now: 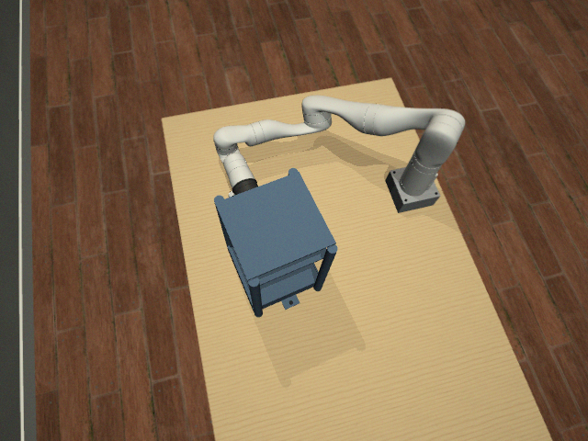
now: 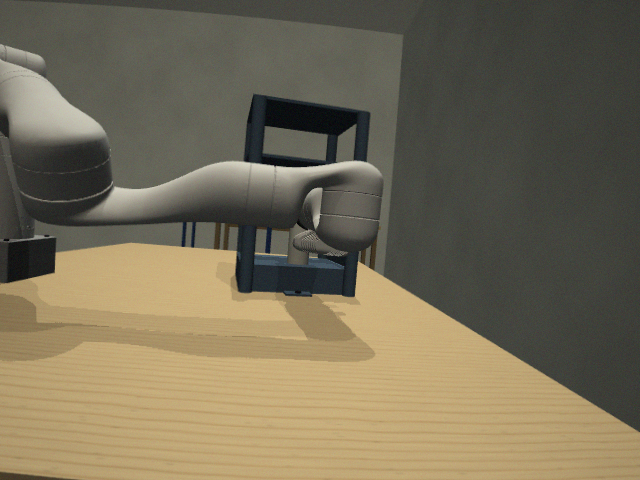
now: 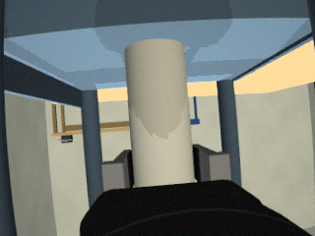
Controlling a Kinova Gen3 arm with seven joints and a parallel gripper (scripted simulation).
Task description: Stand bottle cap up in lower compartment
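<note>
My hand is 20 mm below the pale bottle. Also, from my hand: blue shelving unit: 60 mm to the left, 50 mm above, 20 mm behind.
</note>
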